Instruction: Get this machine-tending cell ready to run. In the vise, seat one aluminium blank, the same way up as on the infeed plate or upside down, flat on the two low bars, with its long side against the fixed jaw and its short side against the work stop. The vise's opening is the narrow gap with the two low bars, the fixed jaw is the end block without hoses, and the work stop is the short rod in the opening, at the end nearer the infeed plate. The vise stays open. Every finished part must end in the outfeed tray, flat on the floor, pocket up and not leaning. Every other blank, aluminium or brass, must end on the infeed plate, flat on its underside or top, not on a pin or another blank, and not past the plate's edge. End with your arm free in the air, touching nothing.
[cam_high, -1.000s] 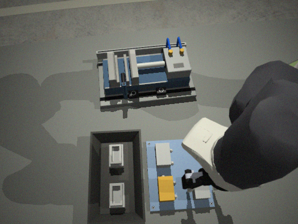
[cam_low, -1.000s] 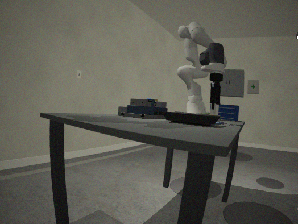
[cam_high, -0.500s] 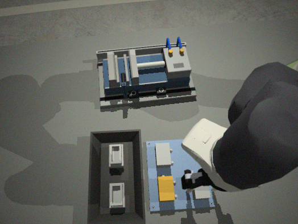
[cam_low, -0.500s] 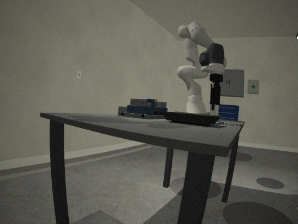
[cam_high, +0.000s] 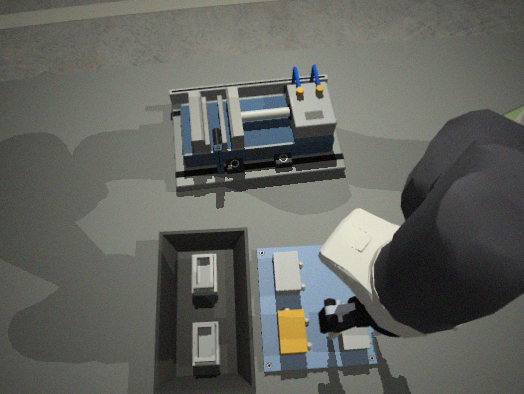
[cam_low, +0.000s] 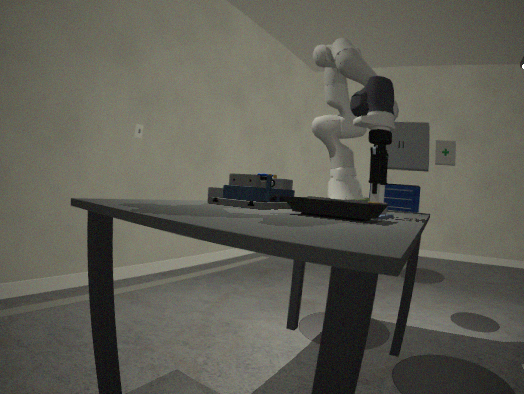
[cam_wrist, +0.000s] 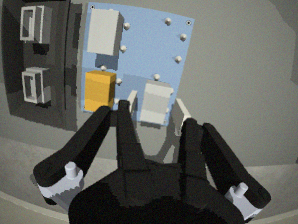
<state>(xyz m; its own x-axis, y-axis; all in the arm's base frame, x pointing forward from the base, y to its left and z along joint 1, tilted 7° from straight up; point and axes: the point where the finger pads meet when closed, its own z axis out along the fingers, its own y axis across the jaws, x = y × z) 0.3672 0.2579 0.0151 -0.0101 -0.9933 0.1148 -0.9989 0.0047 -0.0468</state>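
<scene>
Right now the work stop is 190 mm ahead of my hand, 310 mm to the right of it and 30 mm above it. From my hand the other things lie so: hose block 20 mm ahead, 360 mm to the right, 10 mm above; then brass blank 90 mm ahead, 40 mm below; then vise 120 mm ahead, 360 mm to the right, 20 mm below.
</scene>
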